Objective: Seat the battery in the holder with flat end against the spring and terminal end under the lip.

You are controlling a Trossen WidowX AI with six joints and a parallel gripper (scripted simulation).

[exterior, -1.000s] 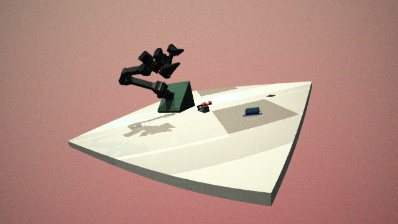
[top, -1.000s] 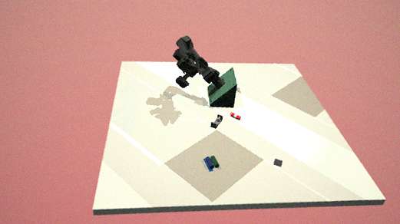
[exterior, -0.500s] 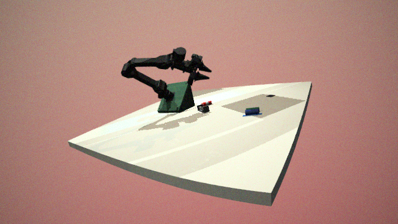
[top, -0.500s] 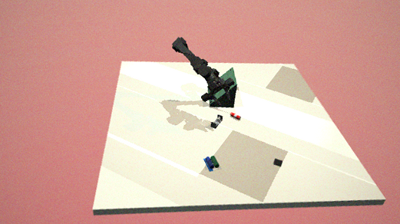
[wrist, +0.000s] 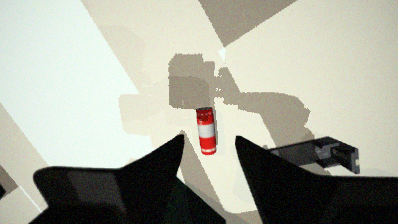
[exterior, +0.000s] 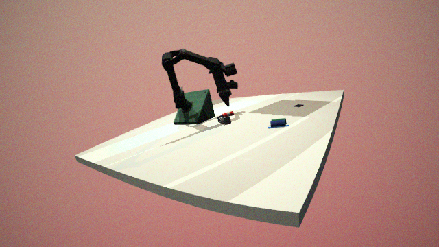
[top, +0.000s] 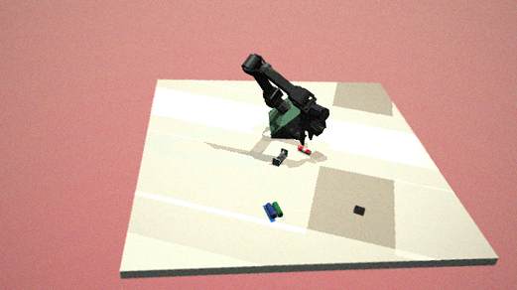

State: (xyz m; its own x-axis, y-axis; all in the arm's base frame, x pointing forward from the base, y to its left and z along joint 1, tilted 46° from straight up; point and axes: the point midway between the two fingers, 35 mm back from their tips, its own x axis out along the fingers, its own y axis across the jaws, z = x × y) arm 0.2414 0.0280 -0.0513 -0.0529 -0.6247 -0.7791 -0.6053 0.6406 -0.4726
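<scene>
Right now my gripper tip is 50 mm above the battery and 10 mm past it.
</scene>
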